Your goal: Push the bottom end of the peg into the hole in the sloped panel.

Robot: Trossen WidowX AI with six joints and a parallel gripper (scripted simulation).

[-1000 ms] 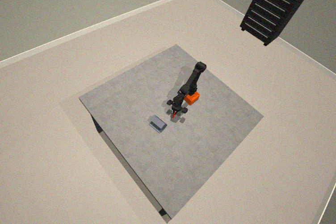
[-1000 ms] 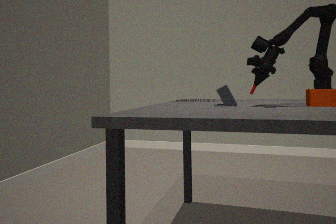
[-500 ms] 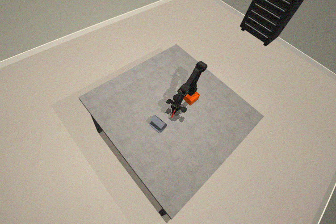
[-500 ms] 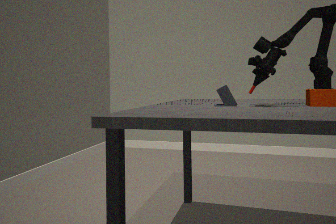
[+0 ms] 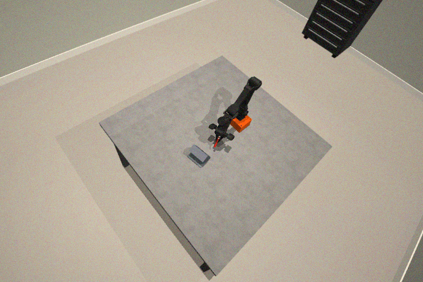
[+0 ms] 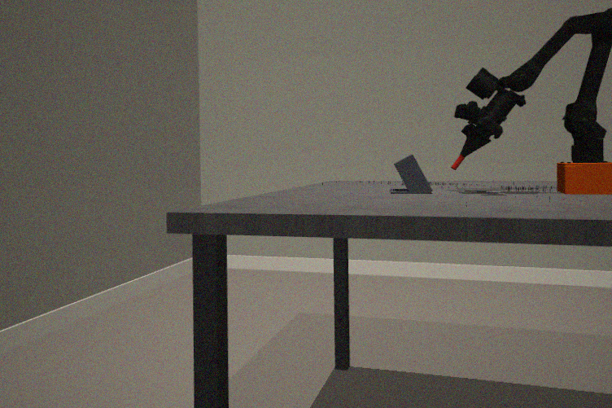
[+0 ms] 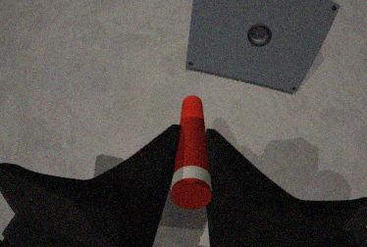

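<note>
My gripper tip is 130 mm short of the grey-blue sloped panel, 20 mm to the left of it and 50 mm above it. Round my gripper tip: round red peg: 10 mm behind, 10 mm above.
</note>
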